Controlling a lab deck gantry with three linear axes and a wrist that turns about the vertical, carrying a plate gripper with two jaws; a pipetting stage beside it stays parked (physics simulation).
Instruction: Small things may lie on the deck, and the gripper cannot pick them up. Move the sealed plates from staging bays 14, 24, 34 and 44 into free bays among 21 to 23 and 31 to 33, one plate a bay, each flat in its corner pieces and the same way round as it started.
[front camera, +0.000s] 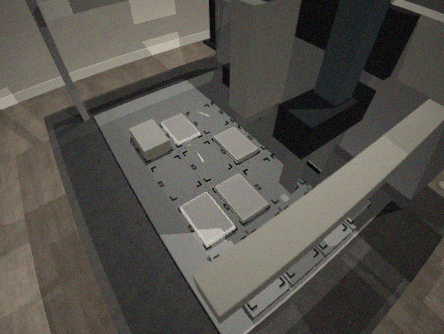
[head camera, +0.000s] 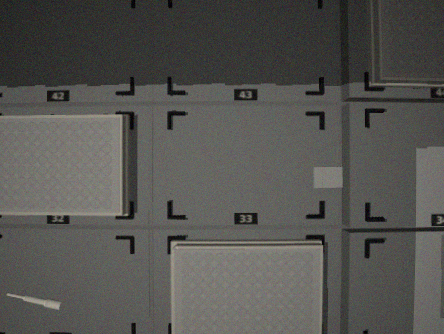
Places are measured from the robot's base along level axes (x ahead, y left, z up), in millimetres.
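Pixels of known places: gripper, fingertip midpoint: (front camera: 300, 177); robot's base, link origin: (front camera: 131, 138).
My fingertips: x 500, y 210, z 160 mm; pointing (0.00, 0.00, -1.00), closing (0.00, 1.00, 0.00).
Ahead of a thing's pixels: the offset from my fingertips to its top centre. "pt": to the spot under its first point.
My gripper's black body (front camera: 322, 122) hangs high over the far right of the deck, and its jaws cannot be made out. Bay 33 @(pt 113 mm back, 51 mm left, 160 mm down) (head camera: 240, 160) holds no plate, but a small pale piece @(37 mm back, 36 mm left, 159 mm down) (front camera: 284, 197) (head camera: 328, 177) lies at its right edge. A plate @(108 mm back, 60 mm right, 146 mm down) (front camera: 241, 196) (head camera: 247, 290) sits flat in bay 23. Another plate @(272 mm back, 47 mm left, 146 mm down) (front camera: 236, 144) (head camera: 60, 165) sits flat in bay 32. A plate @(pt 19 mm ahead, 144 mm left, 131 mm down) (head camera: 410, 40) lies in shade in bay 44. Bays 34 and 24 show no plate in their visible parts. Bay 22 holds a small pale tip-shaped thing @(293 mm back, 71 mm right, 152 mm down) (front camera: 200, 156) (head camera: 35, 301). A plate @(436 mm back, 60 mm right, 146 mm down) (front camera: 181, 128) sits in bay 21.
A tall block @(436 mm back, 167 mm right, 118 mm down) (front camera: 150, 137) stands at the deck's left, and another plate @(108 mm back, 167 mm right, 146 mm down) (front camera: 207, 218) lies in front of bay 23. A small pale sliver @(pt 459 mm back, 48 mm left, 157 mm down) (front camera: 203, 114) lies in bay 31. A long beam (front camera: 320, 215) crosses the front view and hides part of the staging bays.
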